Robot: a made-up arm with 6 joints. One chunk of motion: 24 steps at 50 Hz.
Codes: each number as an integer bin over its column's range. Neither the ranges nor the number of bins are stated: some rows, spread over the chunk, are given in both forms.
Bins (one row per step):
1: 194 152 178 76 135 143
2: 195 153 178 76 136 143
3: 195 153 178 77 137 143
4: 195 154 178 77 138 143
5: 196 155 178 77 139 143
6: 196 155 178 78 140 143
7: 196 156 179 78 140 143
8: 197 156 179 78 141 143
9: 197 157 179 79 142 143
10: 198 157 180 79 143 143
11: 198 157 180 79 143 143
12: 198 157 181 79 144 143
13: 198 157 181 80 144 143
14: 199 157 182 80 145 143
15: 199 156 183 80 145 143
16: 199 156 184 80 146 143
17: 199 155 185 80 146 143
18: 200 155 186 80 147 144
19: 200 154 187 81 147 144
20: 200 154 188 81 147 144
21: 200 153 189 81 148 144
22: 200 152 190 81 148 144
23: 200 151 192 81 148 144
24: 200 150 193 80 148 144
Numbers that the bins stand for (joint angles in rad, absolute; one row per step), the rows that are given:
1: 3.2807 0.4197 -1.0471 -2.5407 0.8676 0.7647
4: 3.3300 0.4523 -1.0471 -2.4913 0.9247 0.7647
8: 3.4287 0.4849 -1.0309 -2.4420 0.9818 0.7647
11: 3.4780 0.5013 -1.0147 -2.3927 1.0198 0.7647
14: 3.5273 0.5013 -0.9823 -2.3433 1.0578 0.7647
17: 3.5273 0.4686 -0.9337 -2.3433 1.0769 0.7647
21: 3.5767 0.4360 -0.8689 -2.2940 1.1149 0.8140
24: 3.5767 0.3871 -0.8042 -2.3433 1.1149 0.8140
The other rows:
2: 3.3300 0.4360 -1.0471 -2.5407 0.8867 0.7647
3: 3.3300 0.4360 -1.0471 -2.4913 0.9057 0.7647
5: 3.3793 0.4686 -1.0471 -2.4913 0.9437 0.7647
6: 3.3793 0.4686 -1.0471 -2.4420 0.9627 0.7647
7: 3.3793 0.4849 -1.0309 -2.4420 0.9627 0.7647
9: 3.4287 0.5013 -1.0309 -2.3927 1.0008 0.7647
10: 3.4780 0.5013 -1.0147 -2.3927 1.0198 0.7647
12: 3.4780 0.5013 -0.9985 -2.3927 1.0388 0.7647
13: 3.4780 0.5013 -0.9985 -2.3433 1.0388 0.7647
15: 3.5273 0.4849 -0.9661 -2.3433 1.0578 0.7647
16: 3.5273 0.4849 -0.9499 -2.3433 1.0769 0.7647
18: 3.5767 0.4686 -0.9175 -2.3433 1.0959 0.8140
19: 3.5767 0.4523 -0.9013 -2.2940 1.0959 0.8140
20: 3.5767 0.4523 -0.8851 -2.2940 1.0959 0.8140
22: 3.5767 0.4197 -0.8527 -2.2940 1.1149 0.8140
23: 3.5767 0.4034 -0.8204 -2.2940 1.1149 0.8140

